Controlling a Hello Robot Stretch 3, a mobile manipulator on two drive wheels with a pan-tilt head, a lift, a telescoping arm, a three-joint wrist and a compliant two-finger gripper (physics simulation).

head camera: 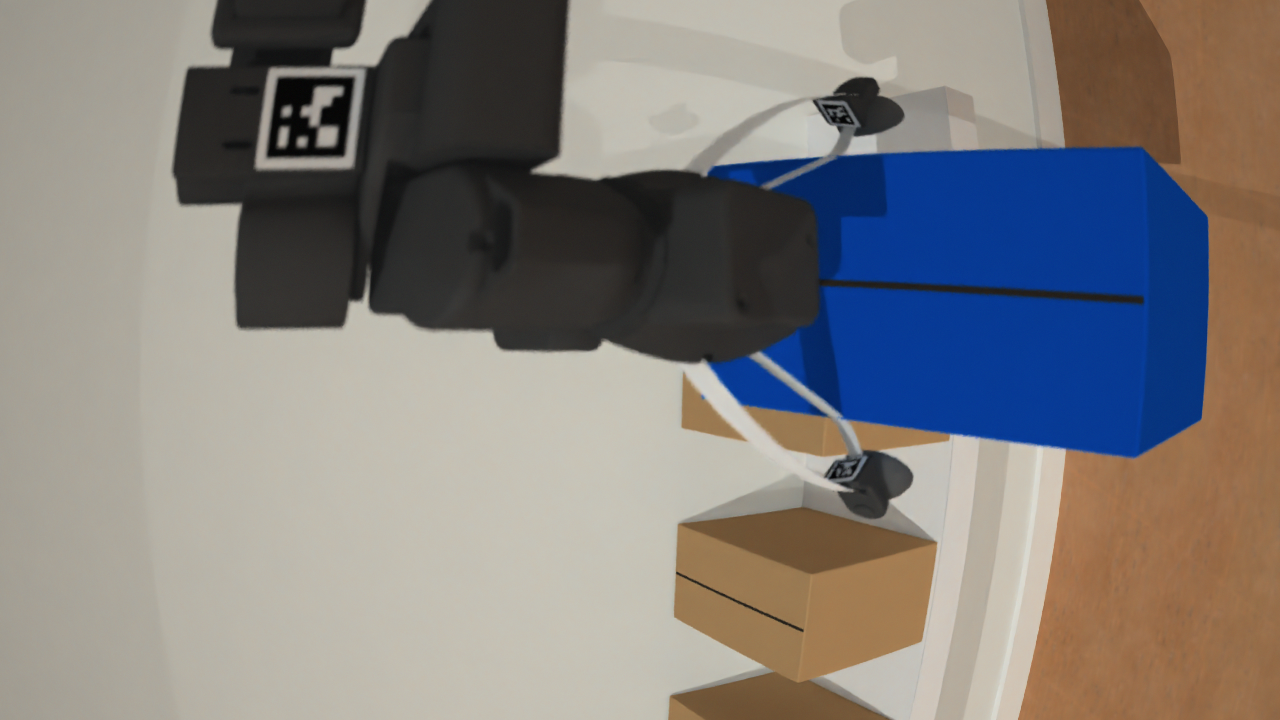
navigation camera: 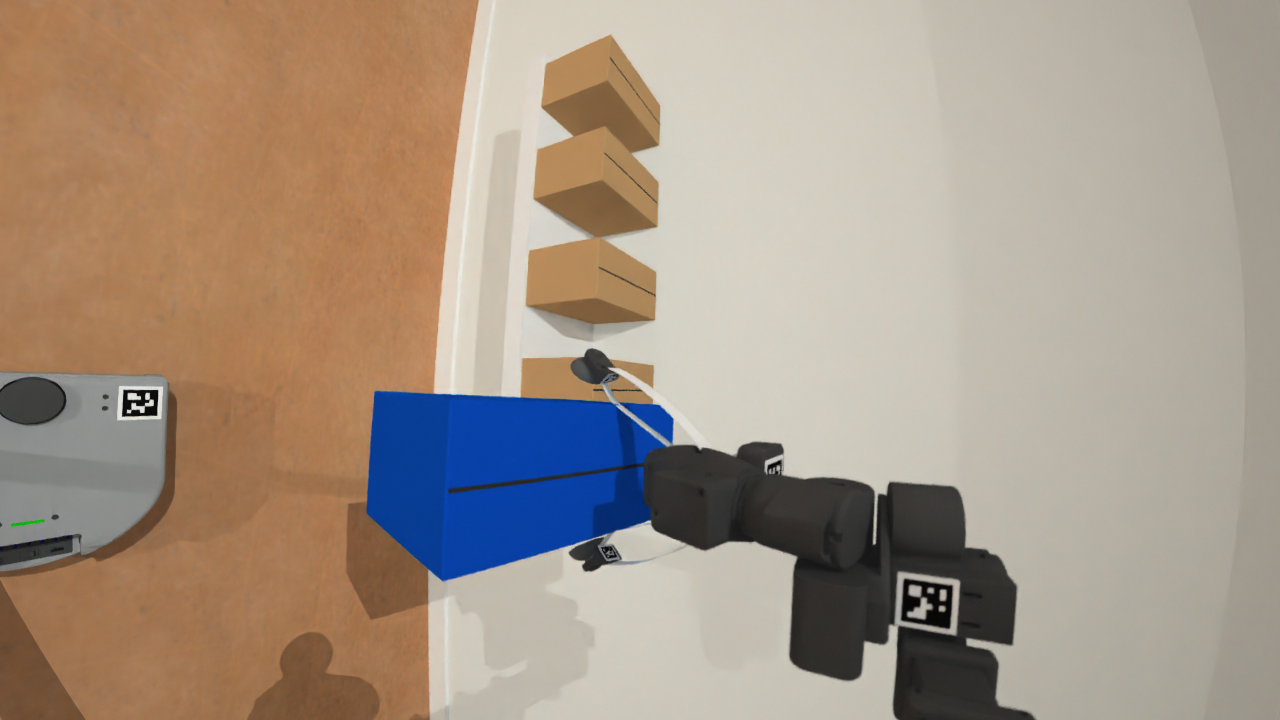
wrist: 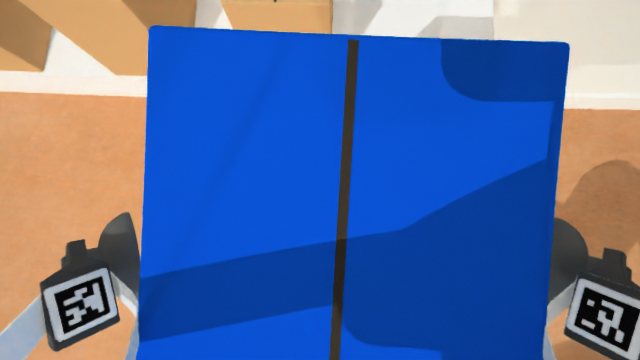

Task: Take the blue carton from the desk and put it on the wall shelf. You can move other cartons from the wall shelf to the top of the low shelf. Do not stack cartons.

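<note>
The blue carton [head camera: 984, 223] [navigation camera: 528, 447] [wrist: 250, 150] is between the two fingertips of my gripper [head camera: 868, 295] [navigation camera: 590, 459] [wrist: 335, 245], which is shut on its two sides. It is held up in the air, with its dark stripe pointing away from the wrist. In the head and navigation views it covers part of the end of the white wall shelf [head camera: 930, 474] [navigation camera: 547, 335] [wrist: 445, 7] and part of the end tan carton [head camera: 805, 434] [navigation camera: 554, 377]. I cannot tell the gap between them. The desk and the low shelf do not show.
More tan cartons [head camera: 805, 591] [navigation camera: 590, 282] stand in a row along the wall shelf, with narrow gaps. The pale wall [head camera: 402, 501] [navigation camera: 895, 223] rises behind it. Brown floor [head camera: 1163, 573] [navigation camera: 250, 223] lies below. My grey base [navigation camera: 80, 456] shows at the left of the navigation view.
</note>
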